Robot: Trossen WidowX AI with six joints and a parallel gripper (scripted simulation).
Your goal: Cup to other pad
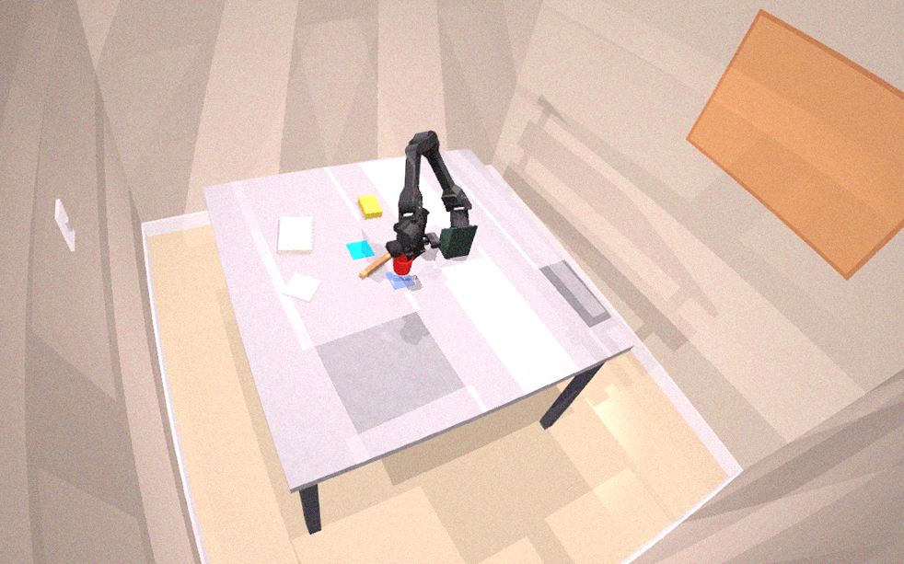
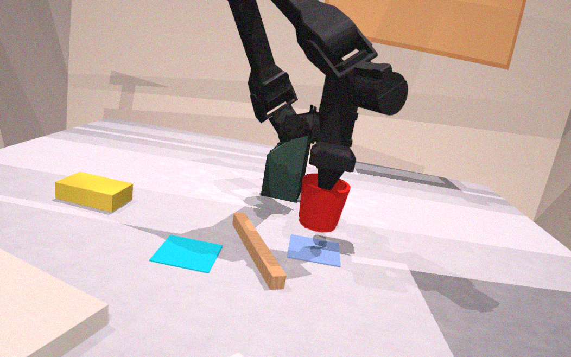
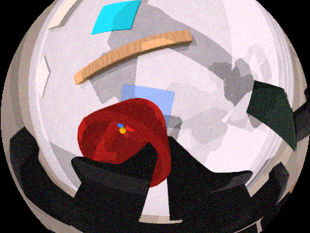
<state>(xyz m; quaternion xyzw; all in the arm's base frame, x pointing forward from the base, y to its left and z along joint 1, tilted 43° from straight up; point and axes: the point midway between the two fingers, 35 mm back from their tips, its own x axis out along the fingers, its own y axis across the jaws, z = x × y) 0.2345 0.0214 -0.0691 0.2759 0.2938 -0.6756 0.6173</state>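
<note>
Right now my gripper tip is 5 cm short of the yellow marble, 1 cm to the right of it and 2 cm above it. Also, from my gripper tip: red cup: 3 cm ahead; wooden bar: 7 cm ahead, 9 cm to the right, 8 cm below; pale blue pad: 3 cm ahead, 9 cm below.
</note>
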